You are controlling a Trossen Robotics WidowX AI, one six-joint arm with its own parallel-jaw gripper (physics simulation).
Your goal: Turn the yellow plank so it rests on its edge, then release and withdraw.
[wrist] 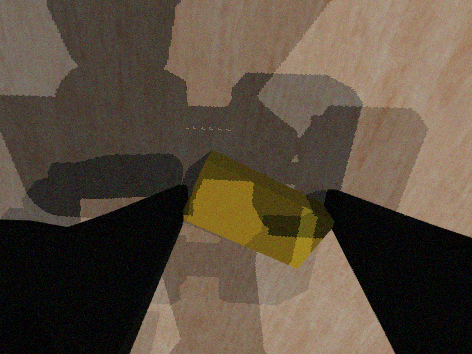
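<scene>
The yellow plank is in the middle of the wrist view, slanting from upper left to lower right. A broad lit face and a darker strip along its upper side show, with shadows across it. My gripper is shut on the plank, with one black fingertip against its left end and the other against its right end. The fingers stand wide apart, and the plank is held at a slant between them. The underside of the plank is hidden, so I cannot tell whether it touches the table.
The pale, wood-grained table top lies below the gripper. Large overlapping shadows of the arm and gripper fall across it, darkest left of the plank and above it in the view.
</scene>
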